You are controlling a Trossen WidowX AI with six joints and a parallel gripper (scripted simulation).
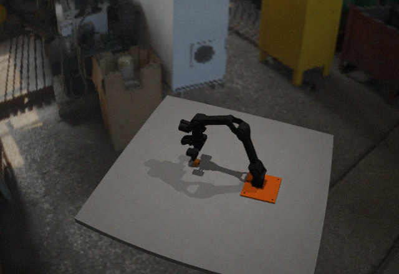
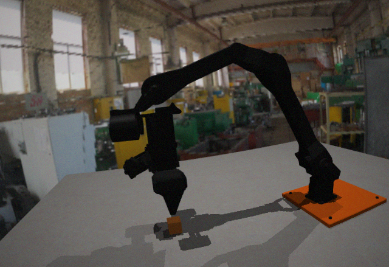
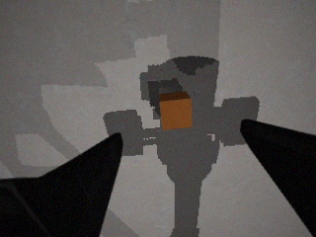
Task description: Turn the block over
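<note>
Now: gripper tip 50 mm above the orange block and 10 mm past it.
</note>
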